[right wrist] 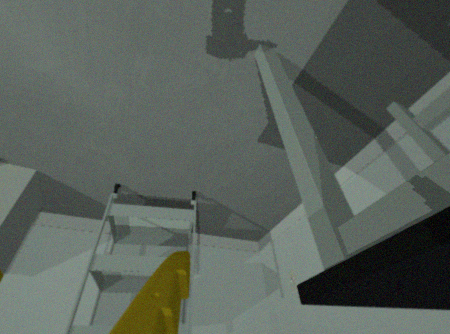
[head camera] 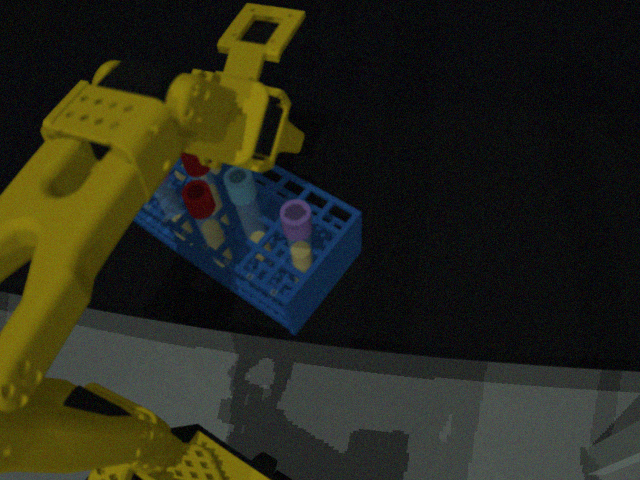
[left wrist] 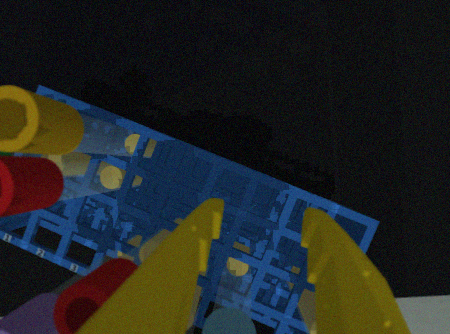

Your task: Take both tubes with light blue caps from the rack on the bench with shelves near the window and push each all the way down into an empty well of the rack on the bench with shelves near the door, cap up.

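Places are measured from the left arm's base along level axes (x left, y up, z ahead), in millimetres.
Where they show: left end effector, tool point: (head camera: 258, 133) (left wrist: 222, 214); right end effector, tool point: (right wrist: 189, 268).
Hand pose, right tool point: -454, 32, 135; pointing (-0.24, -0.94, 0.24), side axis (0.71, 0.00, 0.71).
After its pixels a point has its place, as x, y, z.
A blue rack (head camera: 325, 281) {-17, 11, 209} (left wrist: 370, 231) {-17, 44, 251} stands on a dark bench top; which of the two benches this is, I cannot tell. One tube with a light blue cap (head camera: 239, 187) {35, 106, 198} (left wrist: 230, 321) {44, 95, 214} stands cap up in it, leaning in the head view. A second light blue cap does not show. My left gripper (head camera: 279, 153) {58, 98, 246} (left wrist: 265, 205) {58, 98, 246} is open and empty over the rack, its jaws spread in a V. In the left wrist view the light blue cap is at the bottom edge, between the jaws. My right gripper (right wrist: 92, 265) is wide open, away from the rack; one jaw shows fully.
A purple-capped tube (head camera: 295, 219) {-9, 106, 196} stands near the rack's right end. Red caps (head camera: 199, 199) (left wrist: 95, 301) and a yellow cap (left wrist: 47, 120) {115, 103, 256} stand toward the other end. The bench's front edge crosses below the rack. The right wrist view shows a pale shelf frame (right wrist: 150, 211) {-1395, -614, 614} and a slanted post (right wrist: 292, 140) {-508, -295, 427}.
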